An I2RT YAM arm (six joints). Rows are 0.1 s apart.
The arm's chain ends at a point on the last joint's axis. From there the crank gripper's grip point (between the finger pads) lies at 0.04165 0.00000 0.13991 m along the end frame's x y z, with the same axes.
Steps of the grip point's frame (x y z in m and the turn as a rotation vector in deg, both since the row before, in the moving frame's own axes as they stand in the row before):
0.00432, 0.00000, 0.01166, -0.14, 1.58, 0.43
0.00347, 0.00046, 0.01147, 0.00, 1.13, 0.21
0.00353, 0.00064, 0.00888, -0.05, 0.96, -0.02
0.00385, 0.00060, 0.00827, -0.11, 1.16, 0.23
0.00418, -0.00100, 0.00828, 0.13, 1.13, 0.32
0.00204, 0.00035, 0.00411, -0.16, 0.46, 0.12
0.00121, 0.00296, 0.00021, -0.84, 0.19, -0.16
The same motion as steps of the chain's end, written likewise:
0.00048, -0.00067, 0.01286, -0.14, 1.58, 0.43
0.00072, 0.00030, 0.01232, 0.00, 1.13, 0.21
0.00119, 0.00053, 0.00960, -0.05, 0.96, -0.02
0.00103, 0.00016, 0.00914, -0.11, 1.16, 0.23
0.00143, -0.00092, 0.00913, 0.13, 1.13, 0.32
0.00092, -0.00013, 0.00445, -0.16, 0.46, 0.12
0.00074, 0.00103, 0.00036, -0.84, 0.19, -0.16

